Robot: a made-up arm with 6 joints.
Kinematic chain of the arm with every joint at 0, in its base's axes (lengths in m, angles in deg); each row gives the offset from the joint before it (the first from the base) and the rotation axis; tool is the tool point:
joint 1: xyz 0 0 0.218 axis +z
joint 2: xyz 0 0.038 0 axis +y
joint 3: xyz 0 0 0.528 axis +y
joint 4: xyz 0 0 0.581 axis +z
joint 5: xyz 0 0 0 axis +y
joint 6: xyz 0 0 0.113 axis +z
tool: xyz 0 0 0
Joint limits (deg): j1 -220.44..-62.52 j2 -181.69..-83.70 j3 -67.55..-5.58 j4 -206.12..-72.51 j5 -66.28..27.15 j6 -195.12..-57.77
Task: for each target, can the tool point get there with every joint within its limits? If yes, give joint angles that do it. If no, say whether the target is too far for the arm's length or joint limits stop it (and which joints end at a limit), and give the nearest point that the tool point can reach.
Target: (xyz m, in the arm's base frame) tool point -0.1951 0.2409 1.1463
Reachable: no: joint limits stop it (at a limit: joint 1, joint 2, joint 3, joint 5) | nearest point -0.5073 1.0323 0.3866 | short by 1.141 m
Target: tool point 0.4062 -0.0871 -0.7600
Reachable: yes | joints -188.53 -123.74 -62.12 -194.85 -24.68 -127.45
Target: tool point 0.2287 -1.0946 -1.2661
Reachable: no: too far | nearest point 0.1106 -0.5293 -0.7652 | short by 0.764 m
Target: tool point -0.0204 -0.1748 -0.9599
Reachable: yes | joints -112.78 -173.80 -27.40 -156.76 -14.11 -142.98
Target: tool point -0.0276 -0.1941 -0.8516
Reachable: yes | joints -102.01 -159.27 -54.09 -96.50 12.67 -124.91
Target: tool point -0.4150 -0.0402 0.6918
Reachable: no: joint limits stop it (at a limit: joint 1, joint 2, joint 3, joint 4, joint 5) | nearest point -0.5374 1.0168 0.3767 | short by 1.110 m
